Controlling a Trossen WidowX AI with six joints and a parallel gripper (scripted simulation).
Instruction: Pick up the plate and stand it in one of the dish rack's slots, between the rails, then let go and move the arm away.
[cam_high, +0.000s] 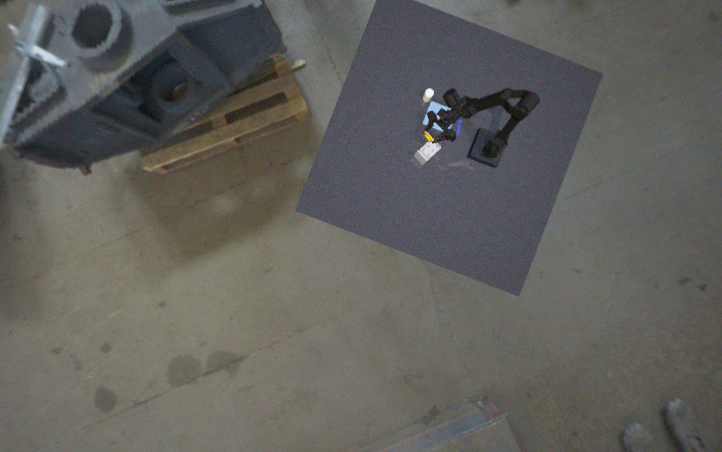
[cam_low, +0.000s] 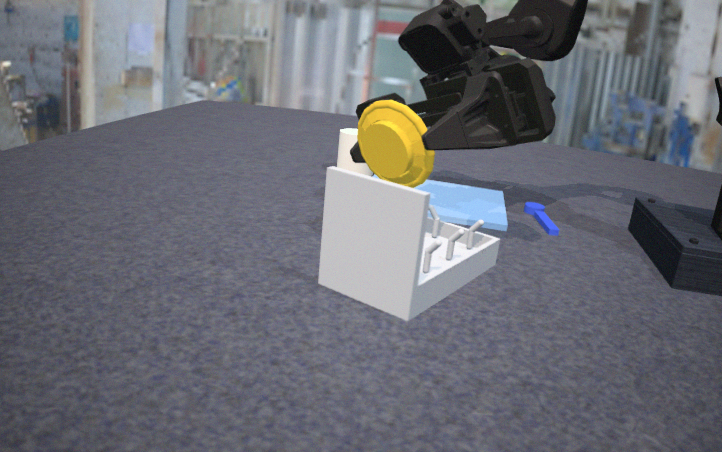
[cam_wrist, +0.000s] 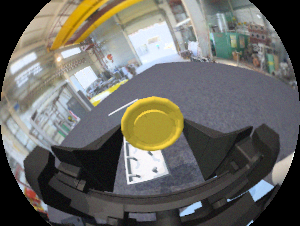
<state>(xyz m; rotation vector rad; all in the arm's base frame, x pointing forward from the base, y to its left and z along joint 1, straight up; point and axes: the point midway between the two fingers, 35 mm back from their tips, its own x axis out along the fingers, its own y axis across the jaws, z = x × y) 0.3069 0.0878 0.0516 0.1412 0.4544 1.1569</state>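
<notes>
The white dish rack is 60 mm below my gripper tip, 40 mm behind it and 30 mm to the left of it. The rest, counted from my gripper tip: yellow plate 10 mm to the right; then light blue mat 170 mm to the right, 80 mm below, 10 mm behind; then small blue spoon 180 mm to the right, 120 mm behind, 80 mm below.
</notes>
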